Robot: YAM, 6 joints.
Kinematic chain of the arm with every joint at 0, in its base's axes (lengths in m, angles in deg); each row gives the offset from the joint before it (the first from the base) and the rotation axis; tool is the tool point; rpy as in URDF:
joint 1: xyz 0 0 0.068 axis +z
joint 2: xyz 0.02 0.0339 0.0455 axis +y
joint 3: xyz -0.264 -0.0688 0 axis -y
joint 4: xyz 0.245 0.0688 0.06 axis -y
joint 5: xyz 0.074 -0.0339 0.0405 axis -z
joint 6: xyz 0.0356 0 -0.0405 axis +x
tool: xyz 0 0 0 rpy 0 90 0
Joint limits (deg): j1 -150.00..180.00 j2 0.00..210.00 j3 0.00..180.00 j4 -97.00..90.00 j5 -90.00..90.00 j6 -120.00..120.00
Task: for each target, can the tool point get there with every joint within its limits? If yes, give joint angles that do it. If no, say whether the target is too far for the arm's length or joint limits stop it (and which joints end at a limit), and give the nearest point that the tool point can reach.
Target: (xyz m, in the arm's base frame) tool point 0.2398 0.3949 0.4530
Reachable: yes | joints -123.01 16.01 124.95 40.38 23.20 68.68
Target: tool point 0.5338 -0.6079 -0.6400
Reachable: no: too far | nearest point 0.3239 -0.3689 -0.2872 | short by 0.475 m
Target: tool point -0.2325 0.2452 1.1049
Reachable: no: too far | nearest point -0.1452 0.1532 0.7095 | short by 0.415 m
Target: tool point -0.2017 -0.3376 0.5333
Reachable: yes | joints 58.63 34.52 161.16 -35.93 5.58 74.05
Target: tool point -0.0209 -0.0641 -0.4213
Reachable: no: joint limits stop it (at a limit: joint 2) | nearest point -0.0311 -0.0952 -0.3485 | short by 0.080 m
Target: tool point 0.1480 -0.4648 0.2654
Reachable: yes | joints -76.07 129.58 121.50 -50.10 -63.08 -58.97
